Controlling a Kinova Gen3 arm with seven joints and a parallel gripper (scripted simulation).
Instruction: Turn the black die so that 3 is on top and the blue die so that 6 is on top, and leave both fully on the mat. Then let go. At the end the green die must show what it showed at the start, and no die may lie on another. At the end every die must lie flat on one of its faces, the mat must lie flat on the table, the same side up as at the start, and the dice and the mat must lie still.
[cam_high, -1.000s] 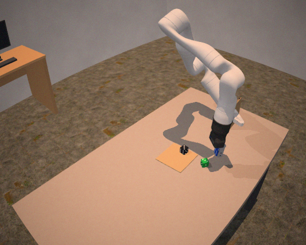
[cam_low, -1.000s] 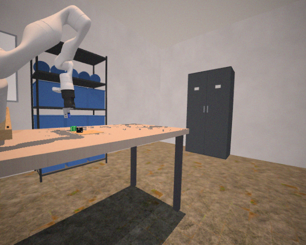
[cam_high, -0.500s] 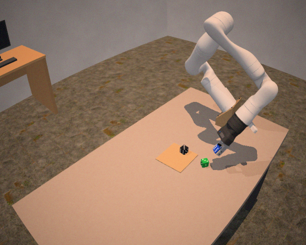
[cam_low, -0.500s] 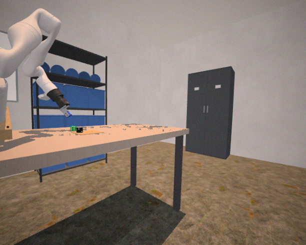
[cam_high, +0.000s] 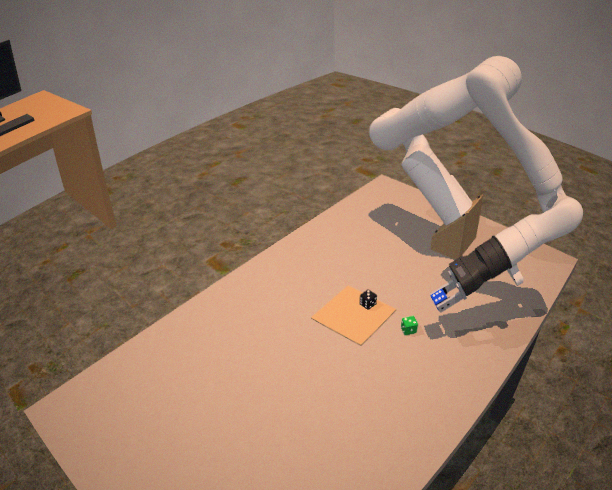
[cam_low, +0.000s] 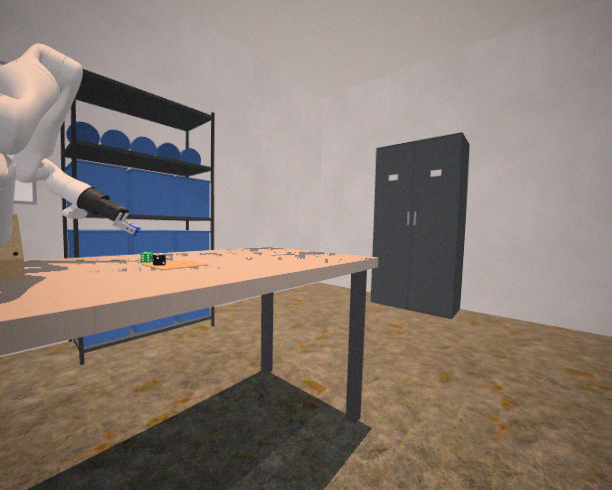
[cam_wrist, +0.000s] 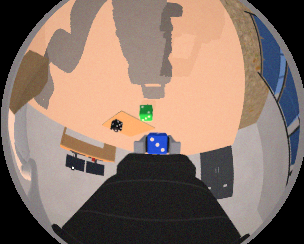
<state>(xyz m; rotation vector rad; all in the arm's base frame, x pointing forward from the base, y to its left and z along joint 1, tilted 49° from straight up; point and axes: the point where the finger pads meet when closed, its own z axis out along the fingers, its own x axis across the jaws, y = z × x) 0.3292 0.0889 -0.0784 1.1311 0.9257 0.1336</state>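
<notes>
Right now the green die is 2 cm ahead of my hand, 6 cm to the right of it and 9 cm below it. From my hand the other things lie so: blue die right at my hand; then black die 1 cm ahead, 18 cm to the right, 9 cm below; then orange mat 6 cm ahead, 19 cm to the right, 10 cm below.
</notes>
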